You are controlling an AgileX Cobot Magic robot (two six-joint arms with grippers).
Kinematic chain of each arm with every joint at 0, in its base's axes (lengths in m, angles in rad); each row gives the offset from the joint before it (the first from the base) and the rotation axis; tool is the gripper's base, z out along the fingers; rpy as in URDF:
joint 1: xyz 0 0 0.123 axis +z
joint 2: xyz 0 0 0 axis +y
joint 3: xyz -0.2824 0 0.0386 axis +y
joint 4: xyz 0.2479 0 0.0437 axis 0.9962 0 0.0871
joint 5: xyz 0 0 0 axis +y
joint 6: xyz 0.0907 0 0.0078 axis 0.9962 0 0.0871
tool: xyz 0 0 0 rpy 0 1.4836 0
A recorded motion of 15 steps. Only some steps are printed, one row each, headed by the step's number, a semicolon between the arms.
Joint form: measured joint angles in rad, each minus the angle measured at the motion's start. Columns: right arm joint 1, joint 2, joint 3, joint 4, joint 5, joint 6; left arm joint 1, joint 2, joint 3, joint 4, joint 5, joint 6.
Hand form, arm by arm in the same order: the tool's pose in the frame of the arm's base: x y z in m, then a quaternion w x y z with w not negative. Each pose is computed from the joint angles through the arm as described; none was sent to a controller.
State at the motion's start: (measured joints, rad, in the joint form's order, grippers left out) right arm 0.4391 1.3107 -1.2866 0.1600 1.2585 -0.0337; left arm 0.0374 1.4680 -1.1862 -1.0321 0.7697 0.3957
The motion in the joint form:
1: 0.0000 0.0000 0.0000 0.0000 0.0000 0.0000; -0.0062 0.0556 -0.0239 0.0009 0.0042 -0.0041
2: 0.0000 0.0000 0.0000 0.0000 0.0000 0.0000; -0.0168 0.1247 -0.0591 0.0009 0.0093 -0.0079
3: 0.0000 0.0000 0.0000 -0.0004 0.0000 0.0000; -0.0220 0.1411 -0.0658 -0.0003 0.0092 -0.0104
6: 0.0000 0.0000 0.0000 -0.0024 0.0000 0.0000; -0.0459 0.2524 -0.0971 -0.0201 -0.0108 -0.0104
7: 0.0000 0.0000 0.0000 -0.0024 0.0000 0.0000; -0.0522 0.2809 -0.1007 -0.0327 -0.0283 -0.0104
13: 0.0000 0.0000 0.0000 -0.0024 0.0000 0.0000; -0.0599 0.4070 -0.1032 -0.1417 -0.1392 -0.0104
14: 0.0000 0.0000 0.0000 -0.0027 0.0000 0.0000; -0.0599 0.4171 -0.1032 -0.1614 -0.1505 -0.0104
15: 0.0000 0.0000 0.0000 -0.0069 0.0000 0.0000; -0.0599 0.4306 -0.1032 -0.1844 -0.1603 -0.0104
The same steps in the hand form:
1: 0.2175 0.1174 0.3599 0.16623 -0.21970 0.95438 0.11512; 0.3321 -0.0443 0.3255 0.32961 -0.08785 0.86458 -0.36898
2: 0.2175 0.1174 0.3599 0.16623 -0.21970 0.95438 0.11512; 0.3478 -0.0478 0.3127 0.31025 -0.09013 0.87053 -0.37121
3: 0.2175 0.1174 0.3599 0.16627 -0.21973 0.95439 0.11492; 0.3513 -0.0496 0.3091 0.30464 -0.09112 0.87187 -0.37246
6: 0.2176 0.1172 0.3599 0.16648 -0.21987 0.95444 0.11396; 0.3742 -0.0577 0.2793 0.27311 -0.10556 0.87945 -0.37529
7: 0.2176 0.1172 0.3599 0.16648 -0.21987 0.95444 0.11396; 0.3800 -0.0595 0.2704 0.26789 -0.11494 0.87982 -0.37542
13: 0.2176 0.1172 0.3599 0.16648 -0.21987 0.95444 0.11396; 0.4055 -0.0587 0.2269 0.25464 -0.19281 0.86948 -0.37682
14: 0.2176 0.1172 0.3599 0.16652 -0.21989 0.95445 0.11381; 0.4077 -0.0584 0.2236 0.25432 -0.20360 0.86612 -0.37908
15: 0.2177 0.1169 0.3598 0.16696 -0.22018 0.95454 0.11178; 0.4102 -0.0582 0.2190 0.25192 -0.21585 0.86250 -0.38215

